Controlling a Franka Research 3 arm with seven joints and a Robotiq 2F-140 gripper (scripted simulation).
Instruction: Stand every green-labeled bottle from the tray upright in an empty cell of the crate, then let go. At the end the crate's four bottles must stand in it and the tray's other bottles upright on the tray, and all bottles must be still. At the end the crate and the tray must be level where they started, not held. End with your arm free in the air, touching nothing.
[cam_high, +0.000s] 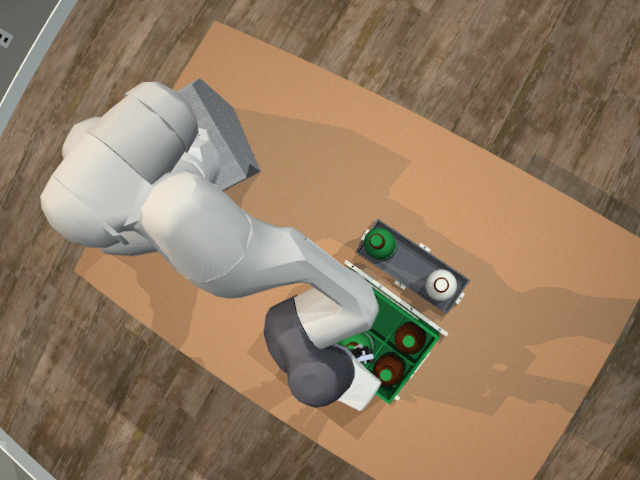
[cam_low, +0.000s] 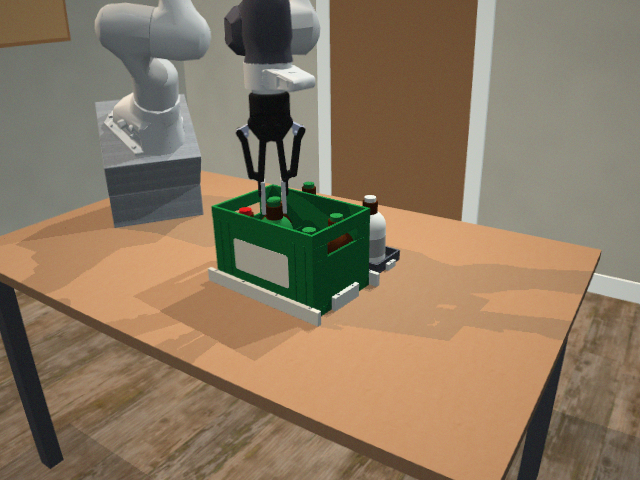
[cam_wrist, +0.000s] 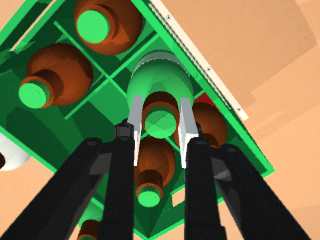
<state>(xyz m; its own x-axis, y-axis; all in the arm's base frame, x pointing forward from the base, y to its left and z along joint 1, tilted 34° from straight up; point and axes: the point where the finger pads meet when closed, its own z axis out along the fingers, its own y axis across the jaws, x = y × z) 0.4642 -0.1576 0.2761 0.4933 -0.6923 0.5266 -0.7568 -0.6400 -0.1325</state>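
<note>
Right now my hand is 1 cm short of the green crate, 4 cm to the right of it and 13 cm above it. From my hand the other things lie so: white-labeled bottle 12 cm ahead, 21 cm to the left, 13 cm below; grey tray 4 cm ahead, 23 cm to the left, 20 cm below.
</note>
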